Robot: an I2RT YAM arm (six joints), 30 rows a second.
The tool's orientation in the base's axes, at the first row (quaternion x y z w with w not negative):
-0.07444 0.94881 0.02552 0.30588
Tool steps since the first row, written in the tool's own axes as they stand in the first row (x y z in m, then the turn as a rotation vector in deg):
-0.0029 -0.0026 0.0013 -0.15 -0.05 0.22
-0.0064 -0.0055 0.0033 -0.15 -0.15 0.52
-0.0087 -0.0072 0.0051 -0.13 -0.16 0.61
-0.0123 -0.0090 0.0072 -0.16 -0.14 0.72
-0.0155 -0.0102 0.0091 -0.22 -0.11 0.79
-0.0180 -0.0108 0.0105 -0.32 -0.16 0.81
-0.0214 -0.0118 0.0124 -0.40 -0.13 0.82
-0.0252 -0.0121 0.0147 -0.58 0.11 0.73
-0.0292 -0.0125 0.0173 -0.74 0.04 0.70
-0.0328 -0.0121 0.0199 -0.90 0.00 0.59
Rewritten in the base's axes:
0.0035 -0.0021 0.0006 0.25 -0.01 -0.09
0.0079 -0.0043 0.0010 0.44 -0.08 -0.33
0.0110 -0.0055 0.0009 0.48 -0.08 -0.42
0.0154 -0.0067 0.0013 0.57 -0.05 -0.49
0.0193 -0.0073 0.0016 0.65 -0.01 -0.51
0.0222 -0.0074 0.0020 0.75 -0.04 -0.47
0.0262 -0.0078 0.0024 0.81 0.00 -0.43
0.0306 -0.0074 0.0028 0.87 0.25 -0.25
0.0353 -0.0071 0.0030 0.99 0.20 -0.14
0.0397 -0.0060 0.0030 1.06 0.17 0.05

